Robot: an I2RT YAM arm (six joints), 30 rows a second.
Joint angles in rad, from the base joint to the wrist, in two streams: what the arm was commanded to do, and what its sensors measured. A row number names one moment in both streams.
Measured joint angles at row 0:
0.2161, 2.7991, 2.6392, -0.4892, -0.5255, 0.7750
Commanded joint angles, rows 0 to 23:
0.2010, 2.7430, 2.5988, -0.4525, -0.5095, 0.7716
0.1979, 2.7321, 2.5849, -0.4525, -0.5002, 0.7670
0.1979, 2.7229, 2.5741, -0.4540, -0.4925, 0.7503
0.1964, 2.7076, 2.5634, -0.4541, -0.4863, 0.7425
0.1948, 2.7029, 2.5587, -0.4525, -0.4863, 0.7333
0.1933, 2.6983, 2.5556, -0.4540, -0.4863, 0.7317
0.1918, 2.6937, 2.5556, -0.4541, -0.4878, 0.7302
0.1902, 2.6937, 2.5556, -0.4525, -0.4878, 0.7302
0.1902, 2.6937, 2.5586, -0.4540, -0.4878, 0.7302
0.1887, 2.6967, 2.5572, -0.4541, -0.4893, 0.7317
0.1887, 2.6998, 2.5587, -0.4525, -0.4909, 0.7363
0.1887, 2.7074, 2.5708, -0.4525, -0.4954, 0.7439
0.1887, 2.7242, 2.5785, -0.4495, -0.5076, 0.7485
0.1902, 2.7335, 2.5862, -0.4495, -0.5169, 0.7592
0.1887, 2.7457, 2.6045, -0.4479, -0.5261, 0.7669
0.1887, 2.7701, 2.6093, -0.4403, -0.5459, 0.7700
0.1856, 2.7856, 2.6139, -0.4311, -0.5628, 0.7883
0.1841, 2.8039, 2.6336, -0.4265, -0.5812, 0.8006
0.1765, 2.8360, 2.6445, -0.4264, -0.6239, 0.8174
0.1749, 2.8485, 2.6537, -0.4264, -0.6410, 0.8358
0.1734, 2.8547, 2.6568, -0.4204, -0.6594, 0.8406
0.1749, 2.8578, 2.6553, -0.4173, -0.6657, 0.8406
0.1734, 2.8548, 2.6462, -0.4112, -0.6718, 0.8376
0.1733, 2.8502, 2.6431, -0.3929, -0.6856, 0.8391
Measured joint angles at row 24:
0.1841, 2.8315, 2.6141, -0.4416, -0.5999, 0.8104
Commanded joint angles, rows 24 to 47:
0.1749, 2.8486, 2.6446, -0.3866, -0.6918, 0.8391
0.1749, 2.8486, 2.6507, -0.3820, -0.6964, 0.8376
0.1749, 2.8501, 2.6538, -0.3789, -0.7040, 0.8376
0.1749, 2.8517, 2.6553, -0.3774, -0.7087, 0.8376
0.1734, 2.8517, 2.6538, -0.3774, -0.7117, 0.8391
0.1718, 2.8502, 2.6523, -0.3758, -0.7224, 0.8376
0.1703, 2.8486, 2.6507, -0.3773, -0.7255, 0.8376
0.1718, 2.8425, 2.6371, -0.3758, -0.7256, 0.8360
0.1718, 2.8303, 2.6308, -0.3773, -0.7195, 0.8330
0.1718, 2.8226, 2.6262, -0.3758, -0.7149, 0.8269
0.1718, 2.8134, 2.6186, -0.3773, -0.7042, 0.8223
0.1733, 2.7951, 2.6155, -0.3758, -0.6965, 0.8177
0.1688, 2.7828, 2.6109, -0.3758, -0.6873, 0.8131
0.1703, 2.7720, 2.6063, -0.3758, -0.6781, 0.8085
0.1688, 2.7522, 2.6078, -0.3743, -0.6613, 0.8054
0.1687, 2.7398, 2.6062, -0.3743, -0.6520, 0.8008
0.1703, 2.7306, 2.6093, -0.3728, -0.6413, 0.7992
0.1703, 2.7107, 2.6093, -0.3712, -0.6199, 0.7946
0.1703, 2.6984, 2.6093, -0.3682, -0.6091, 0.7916
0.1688, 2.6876, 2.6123, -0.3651, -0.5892, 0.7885
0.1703, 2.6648, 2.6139, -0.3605, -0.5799, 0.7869
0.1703, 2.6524, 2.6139, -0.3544, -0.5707, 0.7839
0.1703, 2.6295, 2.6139, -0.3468, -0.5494, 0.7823
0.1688, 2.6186, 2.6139, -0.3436, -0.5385, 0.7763
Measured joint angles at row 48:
0.1719, 2.7991, 2.5973, -0.4114, -0.6090, 0.8097
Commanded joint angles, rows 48 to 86:
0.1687, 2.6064, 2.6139, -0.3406, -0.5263, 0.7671
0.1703, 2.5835, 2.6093, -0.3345, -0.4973, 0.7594
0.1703, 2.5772, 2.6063, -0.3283, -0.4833, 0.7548
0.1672, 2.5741, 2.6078, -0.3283, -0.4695, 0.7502
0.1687, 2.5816, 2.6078, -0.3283, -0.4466, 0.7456
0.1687, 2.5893, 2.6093, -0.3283, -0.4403, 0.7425
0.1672, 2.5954, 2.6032, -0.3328, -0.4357, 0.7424
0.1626, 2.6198, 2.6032, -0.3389, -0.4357, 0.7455
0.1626, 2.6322, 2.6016, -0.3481, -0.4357, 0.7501
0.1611, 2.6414, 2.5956, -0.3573, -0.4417, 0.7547
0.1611, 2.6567, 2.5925, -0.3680, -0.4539, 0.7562
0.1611, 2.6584, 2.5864, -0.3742, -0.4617, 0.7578
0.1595, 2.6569, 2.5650, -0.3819, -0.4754, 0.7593
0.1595, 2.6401, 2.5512, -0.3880, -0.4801, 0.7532
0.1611, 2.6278, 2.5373, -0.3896, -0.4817, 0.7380
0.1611, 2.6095, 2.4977, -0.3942, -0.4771, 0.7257
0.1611, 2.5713, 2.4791, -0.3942, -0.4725, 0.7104
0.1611, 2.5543, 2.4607, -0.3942, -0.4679, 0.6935
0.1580, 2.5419, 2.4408, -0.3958, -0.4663, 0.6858
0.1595, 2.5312, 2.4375, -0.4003, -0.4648, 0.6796
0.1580, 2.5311, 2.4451, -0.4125, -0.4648, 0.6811
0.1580, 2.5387, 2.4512, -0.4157, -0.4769, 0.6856
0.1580, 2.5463, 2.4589, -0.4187, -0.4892, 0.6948
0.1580, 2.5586, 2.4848, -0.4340, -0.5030, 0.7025
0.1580, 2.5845, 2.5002, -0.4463, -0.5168, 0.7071
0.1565, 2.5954, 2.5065, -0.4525, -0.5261, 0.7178
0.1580, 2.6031, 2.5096, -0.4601, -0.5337, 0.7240
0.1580, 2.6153, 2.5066, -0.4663, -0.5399, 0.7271
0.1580, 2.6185, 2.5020, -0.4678, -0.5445, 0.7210
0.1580, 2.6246, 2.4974, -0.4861, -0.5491, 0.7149
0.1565, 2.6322, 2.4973, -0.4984, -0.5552, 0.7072
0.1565, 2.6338, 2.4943, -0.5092, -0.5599, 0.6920
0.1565, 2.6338, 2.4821, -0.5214, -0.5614, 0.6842
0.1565, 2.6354, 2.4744, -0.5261, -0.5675, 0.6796
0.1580, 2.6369, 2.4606, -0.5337, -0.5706, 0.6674
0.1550, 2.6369, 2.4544, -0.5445, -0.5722, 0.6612
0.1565, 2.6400, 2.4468, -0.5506, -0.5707, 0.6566
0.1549, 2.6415, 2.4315, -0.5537, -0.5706, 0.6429
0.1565, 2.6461, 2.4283, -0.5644, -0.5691, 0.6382
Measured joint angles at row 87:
0.1608, 2.6385, 2.4519, -0.5209, -0.5438, 0.6884
